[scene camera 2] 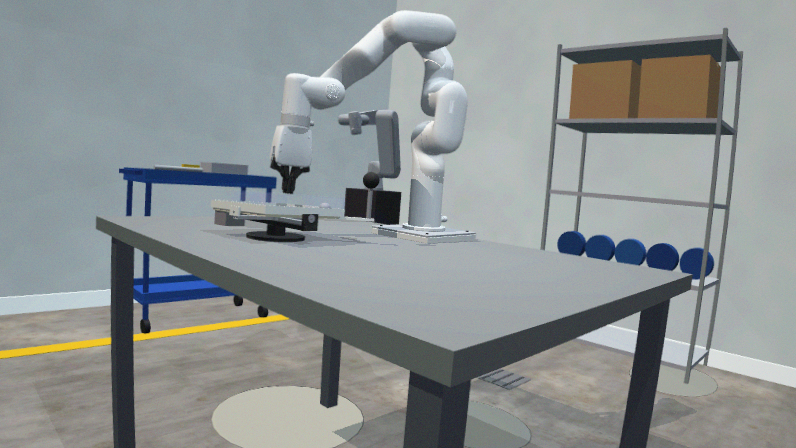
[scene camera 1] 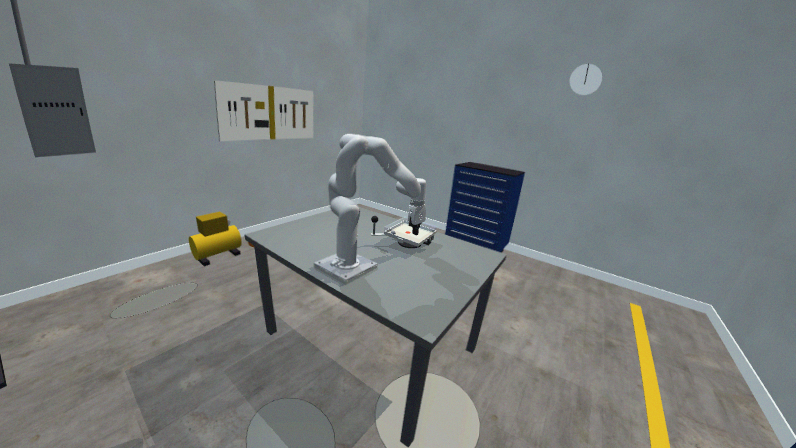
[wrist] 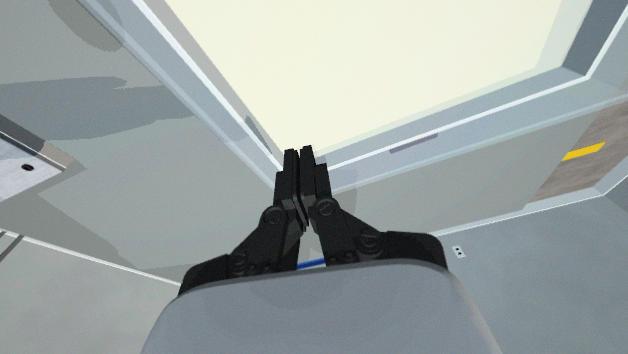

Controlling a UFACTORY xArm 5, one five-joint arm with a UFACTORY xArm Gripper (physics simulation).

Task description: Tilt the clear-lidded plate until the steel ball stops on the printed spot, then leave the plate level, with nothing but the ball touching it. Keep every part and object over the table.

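The clear-lidded plate (scene camera 1: pixel 397 228) (scene camera 2: pixel 250 209) (wrist: pixel 380 75) stands on a round black foot (scene camera 2: pixel 275 237) and looks slightly tipped in the scene camera 2 view. The red printed spot (scene camera 1: pixel 407 232) shows near its middle; it does not show in the wrist view. A pale rounded shape that looks like the steel ball (scene camera 2: pixel 325 205) is at the plate's side toward the arm's base, away from the spot. My gripper (scene camera 1: pixel 415 233) (scene camera 2: pixel 287 192) (wrist: pixel 303 163) is shut and empty, pointing down at the lid near one corner. I cannot tell whether the fingertips touch the lid.
An upright lever with a black knob (scene camera 1: pixel 374 219) (scene camera 2: pixel 370 179) stands beside the plate, toward the arm's base. A black block (scene camera 2: pixel 310 222) and a grey block (scene camera 2: pixel 229 217) sit under the plate's edges. The table (scene camera 1: pixel 389 289) (scene camera 2: pixel 445 283) extends beyond the arm's base plate (scene camera 1: pixel 362 267).
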